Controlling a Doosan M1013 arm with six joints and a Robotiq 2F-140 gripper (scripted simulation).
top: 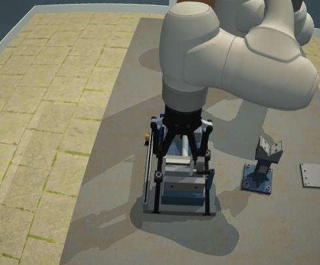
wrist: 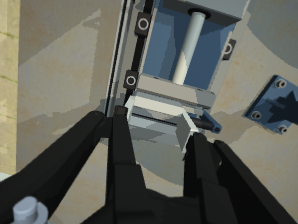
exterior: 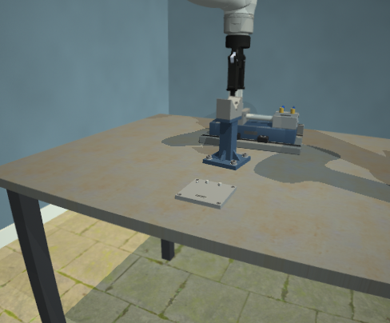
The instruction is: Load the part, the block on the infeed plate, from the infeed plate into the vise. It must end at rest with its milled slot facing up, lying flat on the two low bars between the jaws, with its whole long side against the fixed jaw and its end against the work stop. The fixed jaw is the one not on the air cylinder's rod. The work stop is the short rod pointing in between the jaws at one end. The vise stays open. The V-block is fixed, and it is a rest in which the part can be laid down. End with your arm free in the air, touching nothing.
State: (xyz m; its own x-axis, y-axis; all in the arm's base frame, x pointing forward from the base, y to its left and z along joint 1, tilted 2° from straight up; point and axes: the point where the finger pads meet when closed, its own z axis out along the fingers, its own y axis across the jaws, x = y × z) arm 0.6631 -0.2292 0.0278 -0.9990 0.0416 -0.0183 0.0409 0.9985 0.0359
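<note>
The part lies 20 mm below my hand. From my hand the other things lie so: work stop (70 mm to the left, 30 mm below); moving jaw (40 mm below, 30 mm behind, 20 mm to the left); fixed jaw (40 mm below, 30 mm ahead, 20 mm to the left).
</note>
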